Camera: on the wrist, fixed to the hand. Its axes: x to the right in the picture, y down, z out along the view.
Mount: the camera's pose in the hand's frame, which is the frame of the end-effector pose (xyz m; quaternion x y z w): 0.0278 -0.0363 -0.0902 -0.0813 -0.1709 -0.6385 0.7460
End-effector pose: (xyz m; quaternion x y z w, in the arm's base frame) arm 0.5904 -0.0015 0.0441 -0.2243 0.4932 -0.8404 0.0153
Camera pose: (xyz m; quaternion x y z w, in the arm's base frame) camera 0.5371 0.0844 0.0473 0.6271 -0.2904 0.5583 0.4591
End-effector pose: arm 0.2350 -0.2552 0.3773 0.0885 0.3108 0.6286 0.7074
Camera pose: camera 0.2160 -0.2599 0.2781 -0.0825 0.1164 0.0274 0.9894
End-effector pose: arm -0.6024 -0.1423 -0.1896 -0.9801 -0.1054 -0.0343 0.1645
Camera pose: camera -0.5861 -0.1331 -0.0902 -0.6831 -0.7298 0.0283 0.0031
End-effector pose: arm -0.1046 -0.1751 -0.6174 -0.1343 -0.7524 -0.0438 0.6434
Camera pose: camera -0.0315 -0.2274 -0.5711 0.3204 -0.7534 -0.4817 0.3125
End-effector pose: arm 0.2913 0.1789 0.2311 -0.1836 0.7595 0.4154 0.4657
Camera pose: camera 0.2516 0.0882 0.2104 -0.5888 0.3360 0.1057 0.7275
